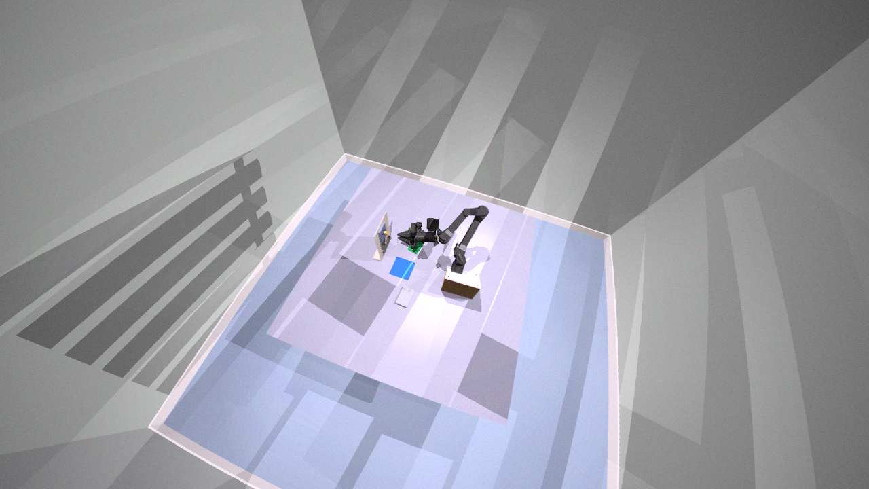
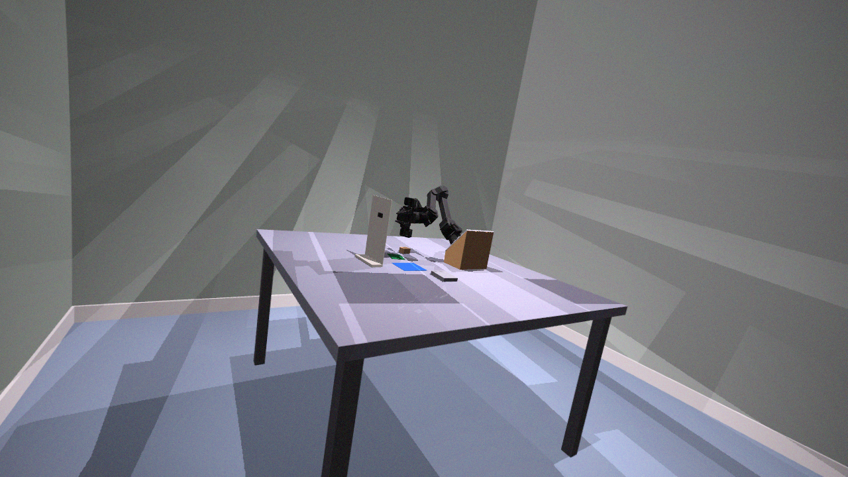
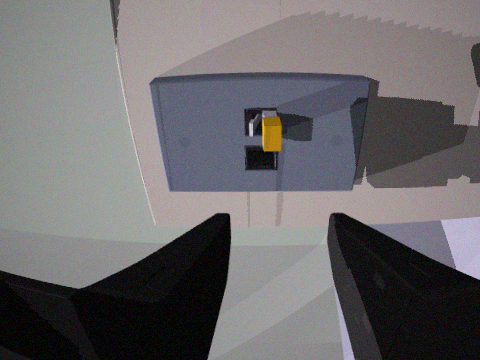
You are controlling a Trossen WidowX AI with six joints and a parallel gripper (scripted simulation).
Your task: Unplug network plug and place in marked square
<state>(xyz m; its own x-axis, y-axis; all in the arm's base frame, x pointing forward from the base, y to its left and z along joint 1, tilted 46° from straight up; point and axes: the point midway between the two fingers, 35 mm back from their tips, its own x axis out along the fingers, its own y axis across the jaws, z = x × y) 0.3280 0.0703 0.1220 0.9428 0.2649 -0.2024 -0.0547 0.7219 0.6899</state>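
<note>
My gripper tip is 7 cm short of the network plug. From my gripper tip the other things lie so: upright panel 9 cm ahead, 8 cm below, 1 cm to the left; small block 20 cm below, 17 cm to the right, 17 cm behind; blue square 21 cm below, 9 cm to the left, 6 cm behind.
</note>
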